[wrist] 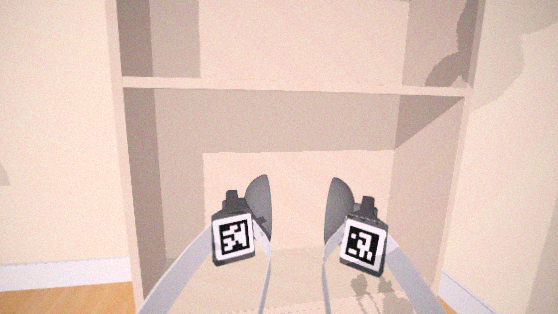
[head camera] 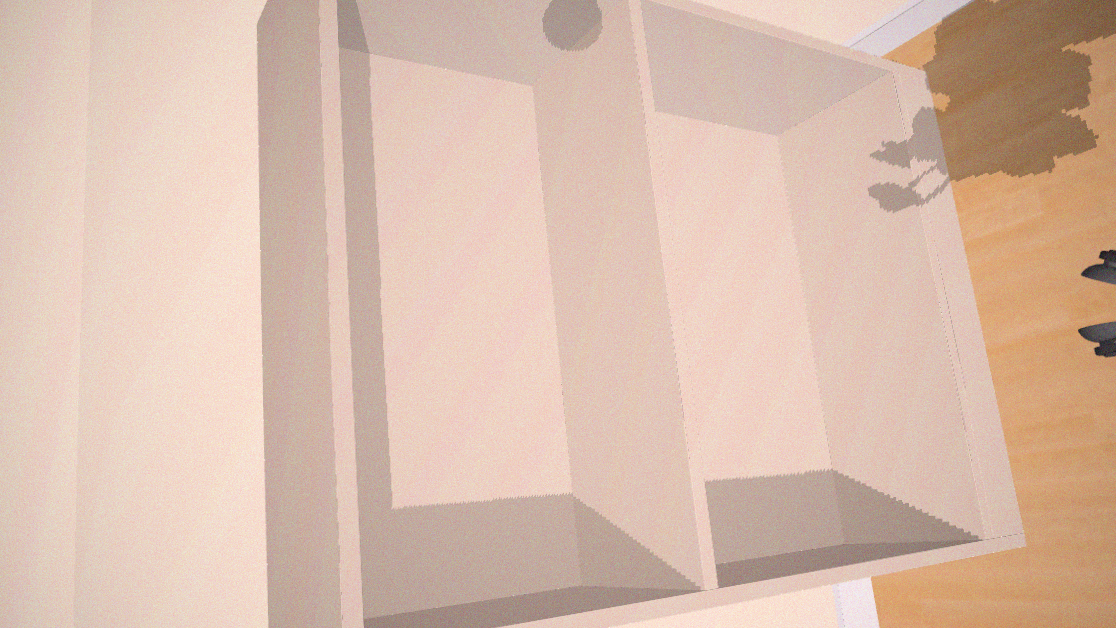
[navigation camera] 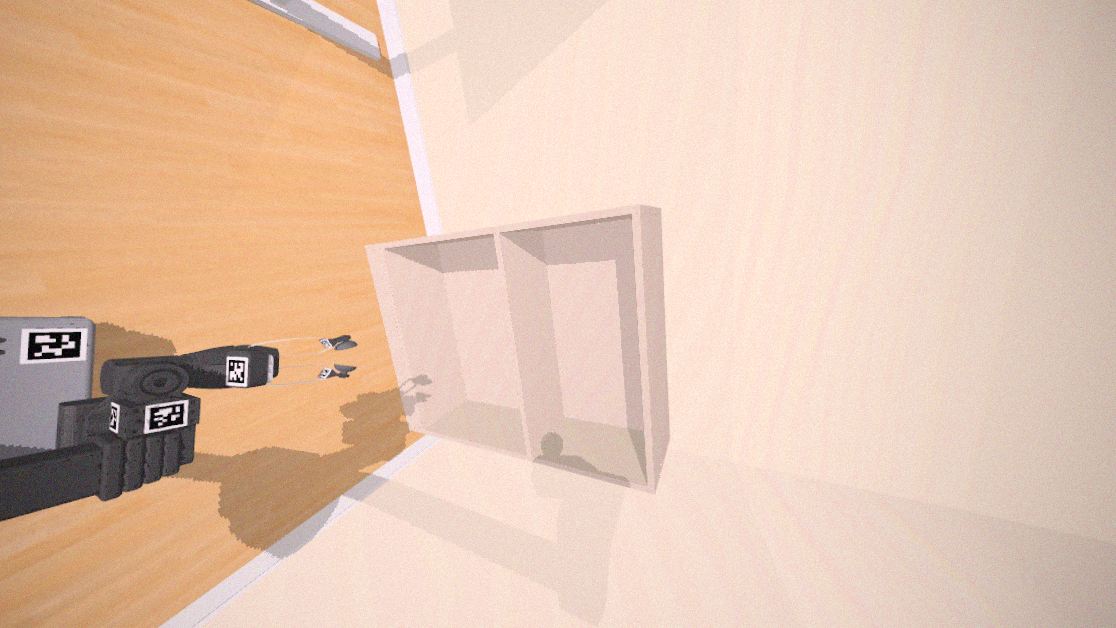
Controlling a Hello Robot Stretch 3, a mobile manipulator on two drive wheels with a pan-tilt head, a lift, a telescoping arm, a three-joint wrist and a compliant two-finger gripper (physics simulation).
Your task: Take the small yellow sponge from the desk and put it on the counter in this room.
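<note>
My gripper is open, with a gap between its two dark fingertips and nothing between them. In the wrist view it faces a pale open-fronted shelf unit. In the navigation view the fingertips are apart from the unit, a short way in front of its lower part. The small yellow sponge does not show in any view. No desk top shows, and nothing in view can be made out as the counter.
The shelf unit stands in a corner between pale walls with a white baseboard. A white-grey bar lies along the wood floor at the top left of the navigation view. Shadows of the robot fall on the floor, unit and wall.
</note>
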